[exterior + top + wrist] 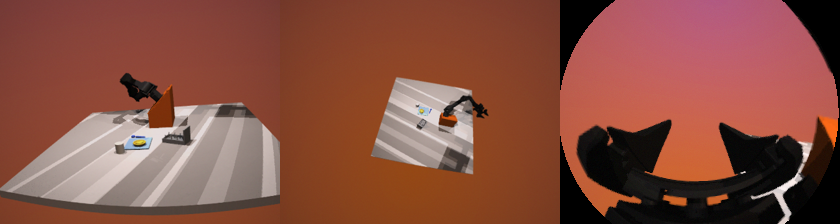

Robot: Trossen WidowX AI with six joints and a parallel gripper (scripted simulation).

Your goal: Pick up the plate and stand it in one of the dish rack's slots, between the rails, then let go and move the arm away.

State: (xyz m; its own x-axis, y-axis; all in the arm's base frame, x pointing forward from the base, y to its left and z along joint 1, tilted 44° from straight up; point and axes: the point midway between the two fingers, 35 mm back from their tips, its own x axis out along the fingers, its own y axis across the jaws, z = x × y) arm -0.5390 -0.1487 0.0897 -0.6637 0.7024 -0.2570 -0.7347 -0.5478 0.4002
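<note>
My gripper tip is now 89 cm short of the yellow plate, 15 cm above it and 9 cm to the right of it. From my gripper tip the other things lie so: light blue mat (87 cm ahead, 16 cm below, 7 cm to the left); dish rack (84 cm ahead, 27 cm to the left, 14 cm below); blue utensil (77 cm ahead, 16 cm below, 4 cm to the left).
</note>
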